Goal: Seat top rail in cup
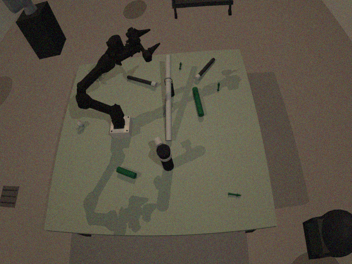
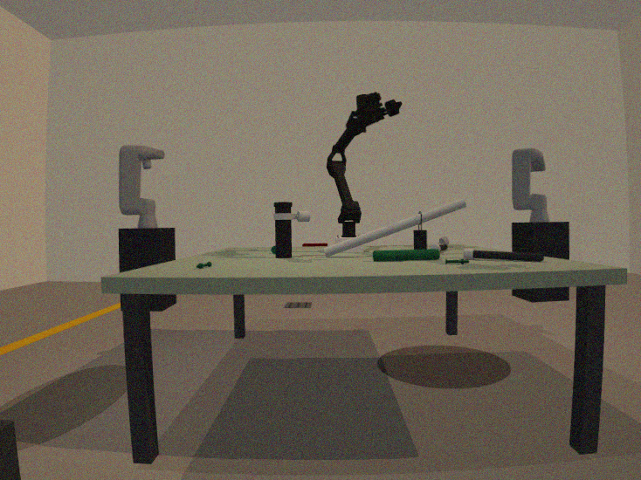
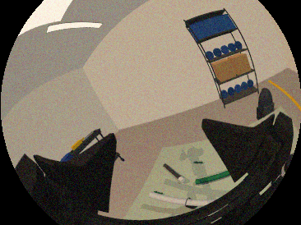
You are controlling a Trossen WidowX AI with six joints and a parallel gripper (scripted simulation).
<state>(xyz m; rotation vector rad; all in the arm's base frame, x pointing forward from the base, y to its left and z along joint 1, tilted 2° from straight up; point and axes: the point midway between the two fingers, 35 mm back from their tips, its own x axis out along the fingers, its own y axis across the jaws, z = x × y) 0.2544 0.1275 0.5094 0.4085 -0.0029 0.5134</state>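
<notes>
Right now the pale brace band is 41 cm below my gripper tip, 38 cm to the right of it and 3 cm behind it. The rest, counted from my gripper tip: small post (46 cm below, 9 cm to the left, 1 cm ahead); long green cylinder (55 cm below, 18 cm ahead, 1 cm to the right).
</notes>
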